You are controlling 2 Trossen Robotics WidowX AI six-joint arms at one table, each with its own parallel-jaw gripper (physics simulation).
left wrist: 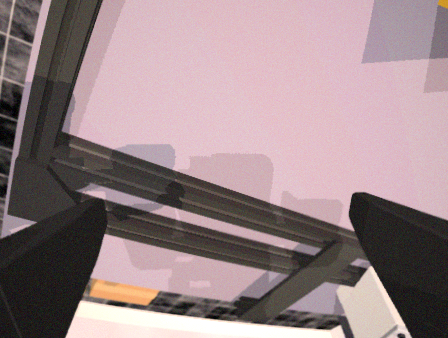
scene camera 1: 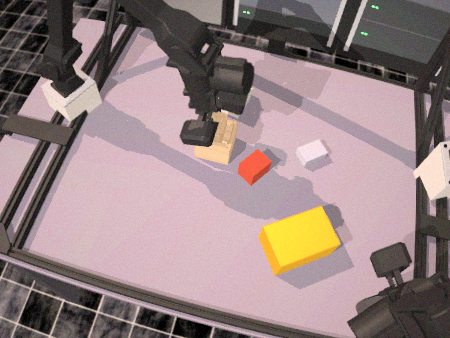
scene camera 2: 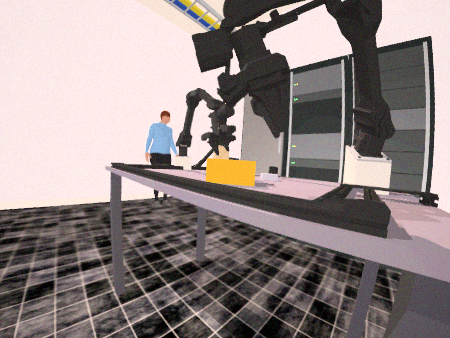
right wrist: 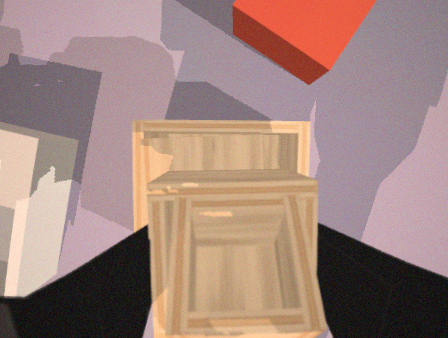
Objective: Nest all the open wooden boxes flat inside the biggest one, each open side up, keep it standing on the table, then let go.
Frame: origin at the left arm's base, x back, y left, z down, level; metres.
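Seen in the pictures: left gripper, between the fingertips: [left wrist: 230, 207] [scene camera 2: 279, 135]; right gripper, between the fingertips: [scene camera 1: 215, 126] [scene camera 2: 221, 155] [right wrist: 230, 233]; left arm's base, origin of its link: [scene camera 2: 367, 152]; right arm's base, origin of its link: [scene camera 1: 67, 83] [scene camera 2: 182, 156].
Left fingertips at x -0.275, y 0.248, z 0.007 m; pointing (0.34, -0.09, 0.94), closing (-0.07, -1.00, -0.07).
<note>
Pixels of each thing's top centre, then the offset from my left fingertips to it. "*": a spot on its surface instead.
- biggest open wooden box, centre of its top: [right wrist: 219, 209] [scene camera 1: 216, 131] dx -0.246, dy -0.450, dz +0.049 m
- smaller open wooden box, centre of its top: [right wrist: 230, 267] [scene camera 1: 213, 120] [scene camera 2: 221, 151] dx -0.255, dy -0.448, dz +0.000 m
- still smaller wooden box, centre of its top: [right wrist: 241, 322] [scene camera 1: 212, 113] dx -0.258, dy -0.446, dz -0.025 m
- red block, centre of its top: [scene camera 1: 255, 162] dx -0.174, dy -0.368, dz +0.069 m
- white block, centre of its top: [scene camera 1: 312, 150] [scene camera 2: 269, 173] dx -0.027, dy -0.386, dz +0.087 m
- large yellow block, centre of its top: [scene camera 1: 302, 235] [scene camera 2: 232, 160] dx -0.128, dy -0.177, dz +0.046 m
- pale block, a spot on its surface: [right wrist: 45, 220] * dx -0.215, dy -0.554, dz +0.088 m
The biggest open wooden box [scene camera 1: 212, 153] [right wrist: 140, 175] stands on the table, open side up, left of the red block in scene camera 1. My right gripper [scene camera 1: 212, 129] [right wrist: 230, 233] is shut on a smaller open wooden box [right wrist: 159, 270]. A still smaller wooden box [right wrist: 237, 280] sits inside the held one; both open sides face the right wrist camera. The held box overlaps the near part of the biggest box's opening; how deep its bottom sits is hidden. My left gripper [left wrist: 230, 207] is open and empty, away at the lower right in scene camera 1.
A red block [scene camera 1: 254, 167] [right wrist: 300, 35] lies beside the biggest box. A white block [scene camera 1: 312, 152] [scene camera 2: 269, 176] lies farther right, and a large yellow block [scene camera 1: 300, 240] [scene camera 2: 231, 172] nearer the front. A pale block [right wrist: 45, 220] stands behind the right gripper. Dark rails [left wrist: 215, 195] edge the table.
</note>
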